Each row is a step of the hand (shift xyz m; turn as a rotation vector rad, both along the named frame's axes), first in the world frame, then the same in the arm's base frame.
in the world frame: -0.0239 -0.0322 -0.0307 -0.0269 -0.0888 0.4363
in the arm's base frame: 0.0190 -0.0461 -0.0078 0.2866 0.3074 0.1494
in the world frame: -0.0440 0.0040 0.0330 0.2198 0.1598 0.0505
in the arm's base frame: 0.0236 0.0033 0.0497 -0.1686 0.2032 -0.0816
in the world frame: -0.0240 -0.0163 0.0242 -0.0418 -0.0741 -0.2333
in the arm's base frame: 0.0314 0.0017 0.0210 -0.0360 -0.2281 -0.0914
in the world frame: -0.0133 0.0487 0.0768 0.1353 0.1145 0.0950
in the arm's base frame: -0.0016 0.0670 0.0629 -0.0874 0.1802 -0.0180
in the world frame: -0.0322 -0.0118 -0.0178 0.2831 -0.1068 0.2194
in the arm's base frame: 0.0100 -0.0349 0.0133 0.1189 0.2990 -0.1901
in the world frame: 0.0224 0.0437 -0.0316 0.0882 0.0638 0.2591
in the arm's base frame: -0.0575 -0.0010 -0.0099 0.0446 0.2710 0.0597
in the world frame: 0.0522 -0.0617 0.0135 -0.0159 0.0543 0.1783
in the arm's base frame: 0.0447 0.0223 -0.0649 0.0420 0.1476 0.1069
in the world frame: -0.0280 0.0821 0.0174 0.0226 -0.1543 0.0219
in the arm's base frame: -0.0538 0.0209 0.0671 0.1345 -0.0124 -0.0810
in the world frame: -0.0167 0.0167 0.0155 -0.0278 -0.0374 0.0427
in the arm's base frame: -0.0024 0.0078 0.0271 0.0589 0.0086 0.0214
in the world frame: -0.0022 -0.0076 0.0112 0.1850 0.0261 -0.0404
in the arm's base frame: 0.0122 0.0056 0.0026 -0.0894 0.0757 -0.1510
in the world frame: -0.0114 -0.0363 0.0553 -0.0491 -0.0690 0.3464
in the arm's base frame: 0.0595 0.0278 0.0137 0.2335 0.2294 0.1415
